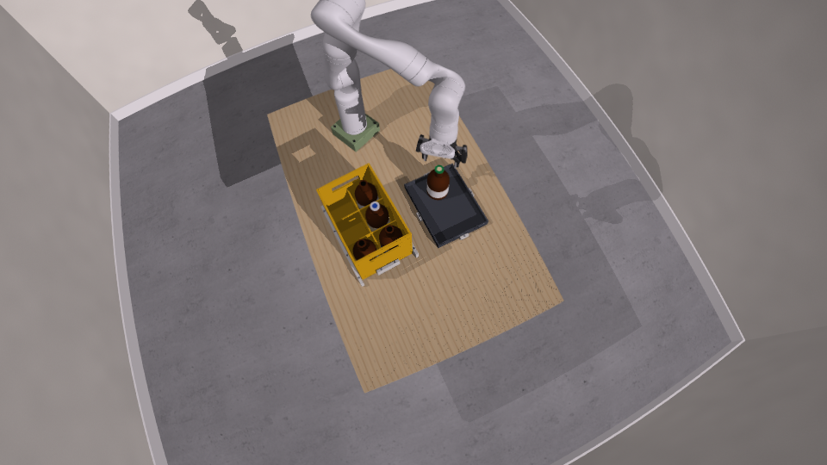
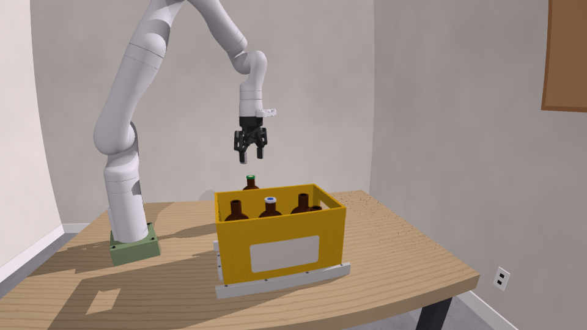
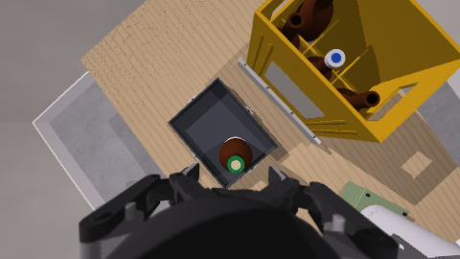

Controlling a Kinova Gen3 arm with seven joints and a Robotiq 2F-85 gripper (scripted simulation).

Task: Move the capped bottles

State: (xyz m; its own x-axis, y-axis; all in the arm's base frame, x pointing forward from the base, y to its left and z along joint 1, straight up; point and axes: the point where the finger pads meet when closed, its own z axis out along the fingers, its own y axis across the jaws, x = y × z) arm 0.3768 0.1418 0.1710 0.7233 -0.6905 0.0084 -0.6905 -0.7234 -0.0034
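Right now my hand is 10 mm short of the blue-capped brown bottle, 230 mm to the left of it and 130 mm above it. The rest, counted from my hand: yellow crate: 20 mm ahead, 270 mm to the right, 130 mm below; dark tray: 50 mm ahead, 200 mm below.
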